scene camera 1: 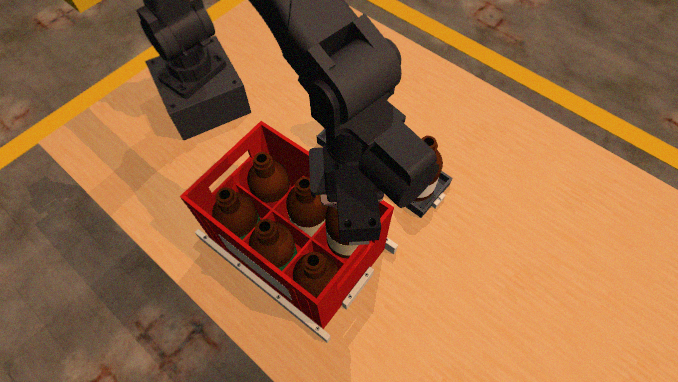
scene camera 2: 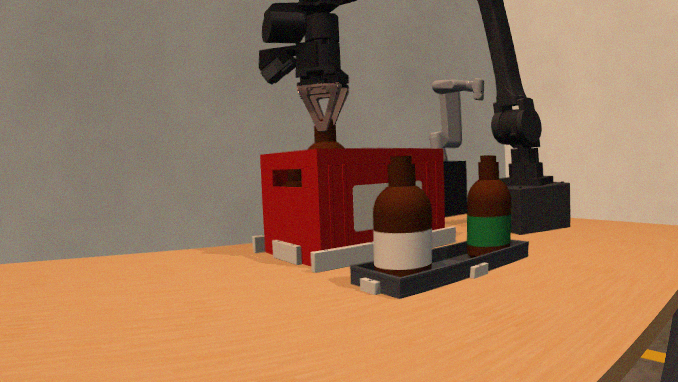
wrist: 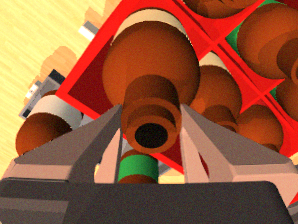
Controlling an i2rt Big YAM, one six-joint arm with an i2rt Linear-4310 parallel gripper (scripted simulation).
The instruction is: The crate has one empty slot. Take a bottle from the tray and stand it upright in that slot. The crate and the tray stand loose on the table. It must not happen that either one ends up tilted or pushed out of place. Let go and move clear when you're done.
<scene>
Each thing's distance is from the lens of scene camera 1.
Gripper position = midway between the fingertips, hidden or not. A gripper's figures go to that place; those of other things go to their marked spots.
gripper [scene camera 1: 349, 204]: 0.61 m
red crate [scene camera 1: 294, 158]: 0.74 m
</scene>
